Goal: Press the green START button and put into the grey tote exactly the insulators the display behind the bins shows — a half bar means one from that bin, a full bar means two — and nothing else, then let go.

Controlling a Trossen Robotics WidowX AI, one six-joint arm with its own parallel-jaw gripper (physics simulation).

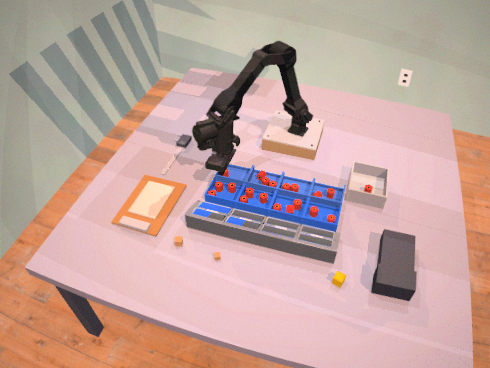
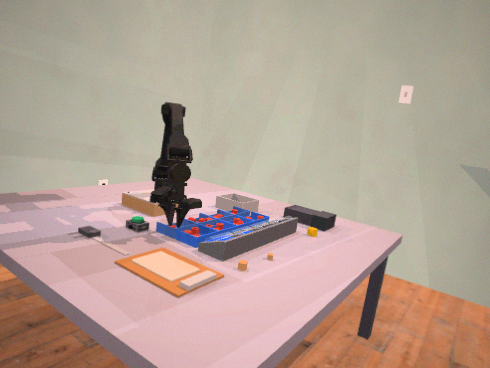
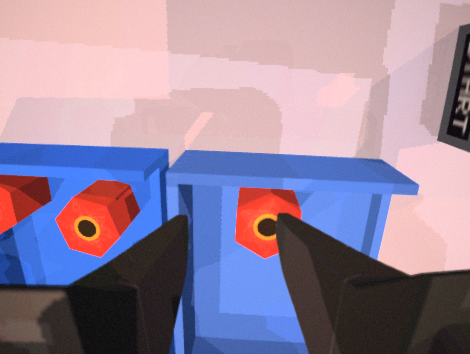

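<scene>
My gripper (image 1: 221,170) (image 2: 175,225) (image 3: 232,225) is partly open and empty, low over the far-left blue bin (image 3: 300,167). A red insulator (image 1: 226,173) (image 3: 252,220) in that bin stands beside the right finger, which overlaps its edge. Another insulator (image 3: 102,220) lies in the neighbouring bin. The blue bins (image 1: 310,221) (image 2: 192,239) hold several insulators. The display (image 1: 260,238) (image 2: 250,242) has a full and a half blue bar in its leftmost window and a half bar in the second. The grey tote (image 1: 354,192) (image 2: 237,202) holds one red insulator (image 1: 368,188). The green START button (image 2: 137,219) is left of the bins.
A black box (image 1: 397,262) (image 2: 310,217) stands at the right. An orange board (image 1: 169,205) (image 2: 127,262) lies left of the display. Two small orange blocks (image 1: 178,241) (image 1: 216,256) and a yellow cube (image 1: 339,279) (image 2: 312,231) are in front. A dark gadget (image 1: 184,140) (image 2: 89,231) lies left.
</scene>
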